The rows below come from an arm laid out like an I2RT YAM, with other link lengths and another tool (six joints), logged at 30 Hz.
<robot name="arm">
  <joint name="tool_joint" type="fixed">
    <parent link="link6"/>
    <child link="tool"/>
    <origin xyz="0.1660 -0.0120 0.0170" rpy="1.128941 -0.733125 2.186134"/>
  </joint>
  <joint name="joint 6" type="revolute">
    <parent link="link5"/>
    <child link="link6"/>
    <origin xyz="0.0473 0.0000 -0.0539"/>
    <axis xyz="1 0 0"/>
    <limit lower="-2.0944" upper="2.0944"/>
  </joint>
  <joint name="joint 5" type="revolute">
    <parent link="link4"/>
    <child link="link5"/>
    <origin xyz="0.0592 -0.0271 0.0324"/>
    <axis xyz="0 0 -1"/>
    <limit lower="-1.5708" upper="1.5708"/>
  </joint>
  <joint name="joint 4" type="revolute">
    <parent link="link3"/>
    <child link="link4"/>
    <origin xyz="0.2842 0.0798 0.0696"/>
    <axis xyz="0 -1 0"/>
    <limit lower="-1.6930" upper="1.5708"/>
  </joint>
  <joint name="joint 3" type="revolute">
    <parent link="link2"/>
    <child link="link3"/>
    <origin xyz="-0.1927 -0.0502 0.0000"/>
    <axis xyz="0 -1 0"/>
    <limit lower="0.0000" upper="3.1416"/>
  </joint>
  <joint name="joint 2" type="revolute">
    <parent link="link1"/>
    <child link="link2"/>
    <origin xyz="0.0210 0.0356 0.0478"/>
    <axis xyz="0 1 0"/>
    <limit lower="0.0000" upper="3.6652"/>
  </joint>
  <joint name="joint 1" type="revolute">
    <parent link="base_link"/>
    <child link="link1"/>
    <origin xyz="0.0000 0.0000 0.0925"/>
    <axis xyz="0 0 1"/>
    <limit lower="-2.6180" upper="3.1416"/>
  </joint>
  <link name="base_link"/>
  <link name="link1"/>
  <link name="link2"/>
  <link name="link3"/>
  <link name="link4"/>
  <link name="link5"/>
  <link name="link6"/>
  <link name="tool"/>
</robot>
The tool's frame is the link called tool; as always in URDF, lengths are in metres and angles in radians.
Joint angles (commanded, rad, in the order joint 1, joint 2, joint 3, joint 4, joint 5, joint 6), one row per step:
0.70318, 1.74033, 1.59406, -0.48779, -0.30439, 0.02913
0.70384, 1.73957, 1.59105, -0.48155, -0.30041, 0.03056
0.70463, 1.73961, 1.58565, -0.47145, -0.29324, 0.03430
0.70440, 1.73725, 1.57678, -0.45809, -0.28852, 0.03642
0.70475, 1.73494, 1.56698, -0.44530, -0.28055, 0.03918
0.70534, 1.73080, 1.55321, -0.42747, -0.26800, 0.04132
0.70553, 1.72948, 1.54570, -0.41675, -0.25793, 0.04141
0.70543, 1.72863, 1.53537, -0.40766, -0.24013, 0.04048
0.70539, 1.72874, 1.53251, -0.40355, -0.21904, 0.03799
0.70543, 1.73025, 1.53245, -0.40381, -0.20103, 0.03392
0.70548, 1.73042, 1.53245, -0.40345, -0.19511, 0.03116
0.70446, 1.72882, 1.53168, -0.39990, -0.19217, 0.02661
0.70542, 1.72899, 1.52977, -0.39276, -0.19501, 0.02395
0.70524, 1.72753, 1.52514, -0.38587, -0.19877, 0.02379
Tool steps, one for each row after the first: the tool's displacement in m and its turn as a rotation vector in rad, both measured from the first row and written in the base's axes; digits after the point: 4 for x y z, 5 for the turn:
0.0008, 0.0001, 0.0001, 0.00135, -0.00353, -0.00336
0.0024, -0.0001, -0.0008, 0.00265, -0.00710, -0.01047
0.0039, -0.0003, -0.0013, 0.00587, -0.01256, -0.01572
0.0055, -0.0009, -0.0025, 0.00693, -0.01760, -0.02340
0.0078, -0.0019, -0.0038, 0.00770, -0.02699, -0.03426
0.0098, -0.0029, -0.0048, 0.00634, -0.03413, -0.04237
0.0127, -0.0054, -0.0080, -0.00209, -0.04124, -0.05648
0.0162, -0.0082, -0.0091, -0.01161, -0.05181, -0.07236
0.0190, -0.0107, -0.0102, -0.02253, -0.06011, -0.08469
0.0200, -0.0115, -0.0103, -0.02622, -0.06441, -0.08793
0.0211, -0.0120, -0.0090, -0.02659, -0.07189, -0.08894
0.0209, -0.0106, -0.0085, -0.02304, -0.07642, -0.08434
0.0206, -0.0099, -0.0085, -0.01894, -0.07787, -0.08148

